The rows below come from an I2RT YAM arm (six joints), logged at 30 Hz.
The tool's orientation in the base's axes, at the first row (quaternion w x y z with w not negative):
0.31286, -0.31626, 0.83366, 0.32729
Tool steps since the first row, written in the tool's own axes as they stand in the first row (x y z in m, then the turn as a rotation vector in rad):
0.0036, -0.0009, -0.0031, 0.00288, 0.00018, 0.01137
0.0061, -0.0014, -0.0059, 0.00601, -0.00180, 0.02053
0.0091, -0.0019, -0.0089, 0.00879, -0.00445, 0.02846
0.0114, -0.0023, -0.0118, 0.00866, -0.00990, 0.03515
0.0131, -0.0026, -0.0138, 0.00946, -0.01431, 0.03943
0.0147, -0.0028, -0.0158, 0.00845, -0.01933, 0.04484
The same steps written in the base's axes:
-0.0025, -0.0040, -0.0011, 0.00171, 0.00763, -0.00874
-0.0045, -0.0072, -0.0015, 0.00415, 0.01227, -0.01712
-0.0069, -0.0107, -0.0020, 0.00690, 0.01572, -0.02474
-0.0089, -0.0138, -0.0021, 0.01307, 0.01755, -0.03049
-0.0104, -0.0160, -0.0023, 0.01717, 0.01789, -0.03513
-0.0118, -0.0181, -0.0024, 0.02315, 0.01929, -0.03934

